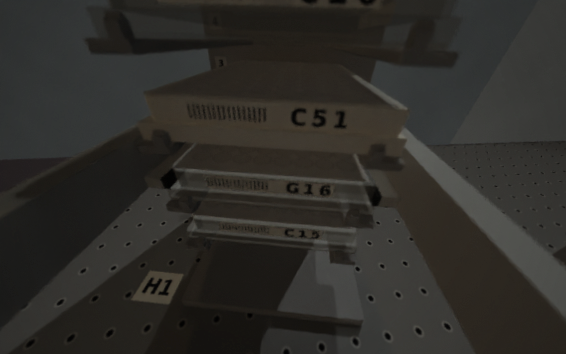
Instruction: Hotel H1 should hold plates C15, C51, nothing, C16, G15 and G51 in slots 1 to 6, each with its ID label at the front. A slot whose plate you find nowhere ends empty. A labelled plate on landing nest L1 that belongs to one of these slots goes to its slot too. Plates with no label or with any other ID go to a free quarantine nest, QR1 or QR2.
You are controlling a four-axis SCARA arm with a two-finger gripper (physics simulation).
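Frame: origin at the arm's base, x ahead, y left, z up, level; metres.
Seen in the pictures: gripper, fingertip midpoint: (280,129).
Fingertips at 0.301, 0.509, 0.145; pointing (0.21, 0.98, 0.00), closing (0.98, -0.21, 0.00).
A point is followed by its place in that frame, as x, y, z.
Hotel H1's back column (295,55) {0.322, 0.589, 0.175} rises behind a stack of plates. Clear plate C15 (275,231) {0.295, 0.465, 0.110} is the lowest. Clear plate G16 (272,187) {0.293, 0.465, 0.138} is above it, its label facing front. Cream plate C51 (280,120) {0.296, 0.465, 0.165} is above G16, near the slot mark 3. The lower part of another label, which looks like C16, is cut off at the top edge. My gripper (280,129) {0.301, 0.509, 0.145} is shut on G16, with a black pad against each of its short sides. G16 looks level between C15 and C51; whether it rests on its ledges cannot be told.
The H1 tag (157,287) {0.196, 0.491, 0.013} lies on the perforated deck (92,300) {0.149, 0.486, 0.013} at lower left, beside the hotel's base plate (337,297) {0.345, 0.464, 0.021}. C51 and its ledges are close above the gripper's fingers, and C15 is close below. Landing and quarantine nests do not show.
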